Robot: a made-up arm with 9 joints. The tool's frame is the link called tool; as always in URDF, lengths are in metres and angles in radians. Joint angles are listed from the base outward.
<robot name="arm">
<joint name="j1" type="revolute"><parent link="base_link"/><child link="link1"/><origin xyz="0.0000 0.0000 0.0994"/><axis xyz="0 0 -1"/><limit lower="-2.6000" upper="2.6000"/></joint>
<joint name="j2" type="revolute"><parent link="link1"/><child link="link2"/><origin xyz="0.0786 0.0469 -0.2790"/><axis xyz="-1 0 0"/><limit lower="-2.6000" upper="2.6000"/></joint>
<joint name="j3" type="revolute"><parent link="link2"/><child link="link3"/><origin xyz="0.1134 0.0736 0.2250"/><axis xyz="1 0 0"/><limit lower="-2.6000" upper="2.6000"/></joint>
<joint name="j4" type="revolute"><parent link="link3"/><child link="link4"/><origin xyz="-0.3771 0.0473 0.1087"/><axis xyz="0 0 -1"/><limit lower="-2.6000" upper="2.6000"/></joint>
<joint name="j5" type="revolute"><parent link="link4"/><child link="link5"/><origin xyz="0.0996 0.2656 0.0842"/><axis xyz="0 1 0"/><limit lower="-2.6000" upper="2.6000"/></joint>
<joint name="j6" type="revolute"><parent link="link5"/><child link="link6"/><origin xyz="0.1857 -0.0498 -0.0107"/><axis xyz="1 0 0"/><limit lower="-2.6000" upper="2.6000"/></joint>
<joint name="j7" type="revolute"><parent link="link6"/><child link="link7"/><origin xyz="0.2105 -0.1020 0.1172"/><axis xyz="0 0 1"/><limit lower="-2.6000" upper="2.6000"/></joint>
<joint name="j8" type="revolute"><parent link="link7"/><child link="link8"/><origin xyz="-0.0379 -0.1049 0.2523"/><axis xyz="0 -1 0"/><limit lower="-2.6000" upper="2.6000"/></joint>
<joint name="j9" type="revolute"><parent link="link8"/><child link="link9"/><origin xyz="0.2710 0.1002 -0.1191"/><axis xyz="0 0 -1"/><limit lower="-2.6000" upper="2.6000"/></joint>
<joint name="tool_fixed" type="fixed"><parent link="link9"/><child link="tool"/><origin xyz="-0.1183 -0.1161 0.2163"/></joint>
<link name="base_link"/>
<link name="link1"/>
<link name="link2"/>
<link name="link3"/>
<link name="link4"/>
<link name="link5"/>
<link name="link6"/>
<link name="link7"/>
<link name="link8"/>
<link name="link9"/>
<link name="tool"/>
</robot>
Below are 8 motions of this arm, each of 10 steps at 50 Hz.
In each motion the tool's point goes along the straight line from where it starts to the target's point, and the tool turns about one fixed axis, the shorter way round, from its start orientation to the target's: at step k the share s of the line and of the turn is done. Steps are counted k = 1, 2, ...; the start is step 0. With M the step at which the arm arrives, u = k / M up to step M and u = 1 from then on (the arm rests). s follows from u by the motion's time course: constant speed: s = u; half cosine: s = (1 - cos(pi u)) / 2; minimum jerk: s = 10 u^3 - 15 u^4 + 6 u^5.
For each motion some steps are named. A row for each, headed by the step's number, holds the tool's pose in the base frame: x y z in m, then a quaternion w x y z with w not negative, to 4 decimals.
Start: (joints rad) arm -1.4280 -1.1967 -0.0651 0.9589 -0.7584 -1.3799 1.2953 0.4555 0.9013
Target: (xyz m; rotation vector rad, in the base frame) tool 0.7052 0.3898 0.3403 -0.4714 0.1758 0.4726
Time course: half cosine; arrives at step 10
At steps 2, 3, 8, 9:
2: 0.6390 0.4442 0.4170 0.9097 -0.1837 0.0749 0.3648
3: 0.6471 0.4376 0.4076 0.9146 -0.1897 0.0763 0.3489
8: 0.6982 0.3955 0.3484 0.9387 -0.2263 0.0851 0.2460
9: 0.7034 0.3913 0.3424 0.9404 -0.2298 0.0859 0.2353

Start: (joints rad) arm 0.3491 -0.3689 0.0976 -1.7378 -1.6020 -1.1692 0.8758 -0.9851 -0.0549
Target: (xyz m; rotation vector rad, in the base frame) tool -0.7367 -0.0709 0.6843 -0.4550 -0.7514 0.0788
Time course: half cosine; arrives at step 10
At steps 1, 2, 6, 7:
1: -0.7206 -0.1820 0.6843 0.8817 -0.1959 -0.4086 0.1311
2: -0.7218 -0.1739 0.6843 0.8837 -0.1978 -0.4055 0.1244
6: -0.7310 -0.1102 0.6843 0.8975 -0.2119 -0.3801 0.0712
7: -0.7333 -0.0944 0.6843 0.9004 -0.2153 -0.3735 0.0579

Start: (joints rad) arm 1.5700 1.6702 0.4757 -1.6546 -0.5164 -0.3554 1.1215 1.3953 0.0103
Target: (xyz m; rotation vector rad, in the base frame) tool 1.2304 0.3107 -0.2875 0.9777 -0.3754 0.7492
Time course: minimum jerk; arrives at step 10
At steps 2, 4, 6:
2: 1.2115 0.3671 -0.1707 0.7945 0.4127 -0.2096 0.3931
4: 1.2167 0.3516 -0.2028 0.7963 0.4248 -0.2002 0.3812
6: 1.2240 0.3297 -0.2481 0.7984 0.4415 -0.1868 0.3642

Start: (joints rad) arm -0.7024 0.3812 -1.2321 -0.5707 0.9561 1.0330 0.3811 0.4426 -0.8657
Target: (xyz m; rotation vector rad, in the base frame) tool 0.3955 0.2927 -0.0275 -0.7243 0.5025 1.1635
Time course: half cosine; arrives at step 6
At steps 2, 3, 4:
2: 0.4023 0.2814 -0.0180 0.7426 -0.3191 0.2427 0.5366
3: 0.4000 0.2851 -0.0212 0.7435 -0.3230 0.2383 0.5349
4: 0.3978 0.2889 -0.0243 0.7444 -0.3269 0.2339 0.5332

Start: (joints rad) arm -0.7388 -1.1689 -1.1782 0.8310 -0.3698 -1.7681 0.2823 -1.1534 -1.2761
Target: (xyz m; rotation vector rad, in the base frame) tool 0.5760 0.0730 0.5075 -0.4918 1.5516 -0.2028
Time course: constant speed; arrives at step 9
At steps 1, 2, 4, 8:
1: 0.5679 0.0984 0.5423 0.7043 -0.2593 0.6550 -0.0878
2: 0.5689 0.0952 0.5380 0.7016 -0.2543 0.6597 -0.0881
4: 0.5710 0.0888 0.5293 0.6963 -0.2444 0.6690 -0.0888
8: 0.5750 0.0762 0.5119 0.6850 -0.2243 0.6873 -0.0901

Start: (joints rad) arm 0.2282 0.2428 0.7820 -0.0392 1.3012 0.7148 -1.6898 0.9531 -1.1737
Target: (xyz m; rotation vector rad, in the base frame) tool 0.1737 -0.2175 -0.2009 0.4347 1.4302 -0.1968
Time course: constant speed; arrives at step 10
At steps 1, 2, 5, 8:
1: 0.3320 -0.2045 -0.0727 0.7938 0.0432 0.6058 -0.0320
2: 0.3144 -0.2060 -0.0869 0.7879 0.0605 0.6117 -0.0385
5: 0.2616 -0.2103 -0.1297 0.7682 0.1122 0.6277 -0.0577
8: 0.2089 -0.2146 -0.1724 0.7456 0.1635 0.6414 -0.0768

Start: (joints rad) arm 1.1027 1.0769 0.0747 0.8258 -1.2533 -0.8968 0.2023 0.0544 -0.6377
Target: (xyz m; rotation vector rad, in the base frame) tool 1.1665 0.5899 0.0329 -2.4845 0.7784 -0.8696
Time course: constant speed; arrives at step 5
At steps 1, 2, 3, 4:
1: 1.1886 0.5601 -0.0112 0.1930 -0.8853 0.2954 -0.3031
2: 1.1831 0.5675 -0.0002 0.1940 -0.8858 0.2910 -0.3050
3: 1.1775 0.5750 0.0108 0.1950 -0.8864 0.2867 -0.3068
4: 1.1720 0.5824 0.0219 0.1960 -0.8869 0.2824 -0.3087

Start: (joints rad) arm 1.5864 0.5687 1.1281 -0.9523 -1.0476 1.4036 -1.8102 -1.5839 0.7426
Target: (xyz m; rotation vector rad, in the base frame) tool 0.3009 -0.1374 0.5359 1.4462 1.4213 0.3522
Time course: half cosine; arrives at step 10
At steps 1, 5, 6, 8, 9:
1: 0.2633 -0.1026 0.5289 0.5621 0.6263 0.5178 0.1541
5: 0.2816 -0.1196 0.5323 0.5400 0.6151 0.5544 0.1506
6: 0.2876 -0.1251 0.5334 0.5326 0.6112 0.5661 0.1494
8: 0.2972 -0.1340 0.5352 0.5204 0.6047 0.5847 0.1474
9: 0.3000 -0.1365 0.5357 0.5169 0.6027 0.5899 0.1468

